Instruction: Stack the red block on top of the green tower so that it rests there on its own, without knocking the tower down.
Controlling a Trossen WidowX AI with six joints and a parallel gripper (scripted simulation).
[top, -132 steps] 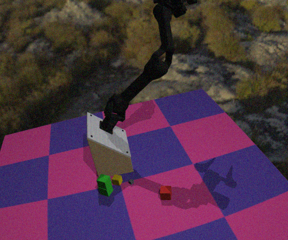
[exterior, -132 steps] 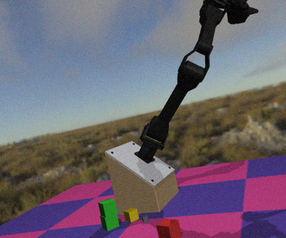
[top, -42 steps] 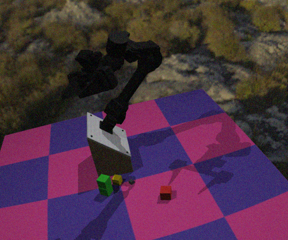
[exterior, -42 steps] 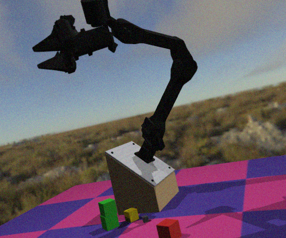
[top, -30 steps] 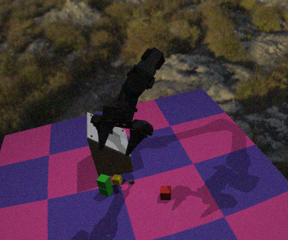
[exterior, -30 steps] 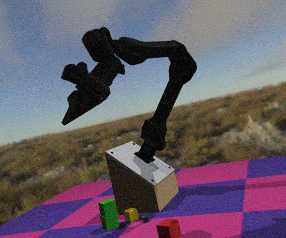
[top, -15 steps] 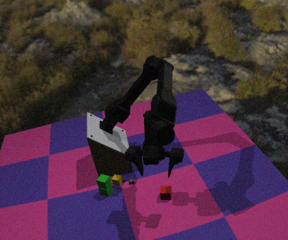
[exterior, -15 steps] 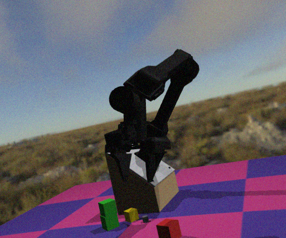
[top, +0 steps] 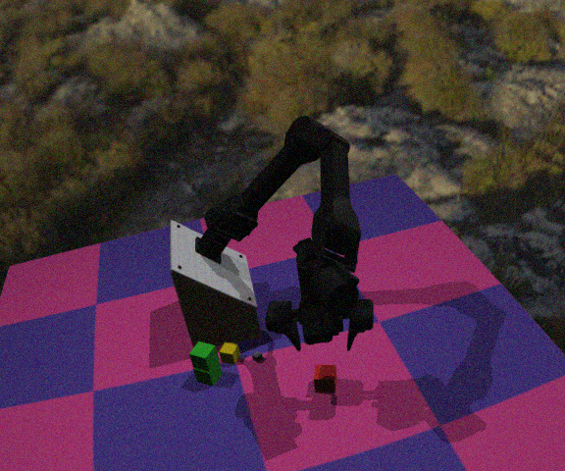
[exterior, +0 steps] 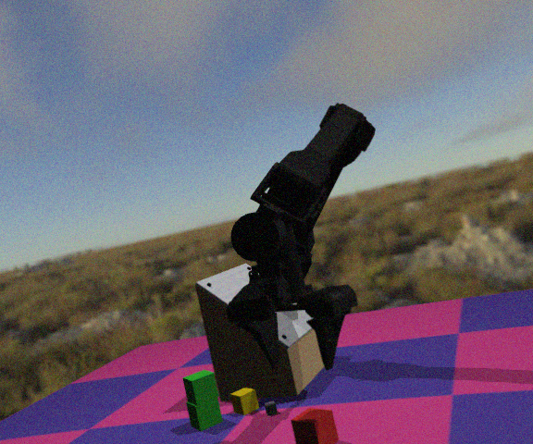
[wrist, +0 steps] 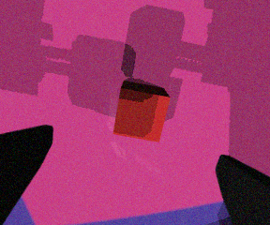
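Right now the red block is 8 cm below my gripper tip. From my gripper tip the other things lie so: dark block 11 cm behind, 13 cm to the right, 10 cm below; then yellow block 13 cm behind, 19 cm to the right, 9 cm below.
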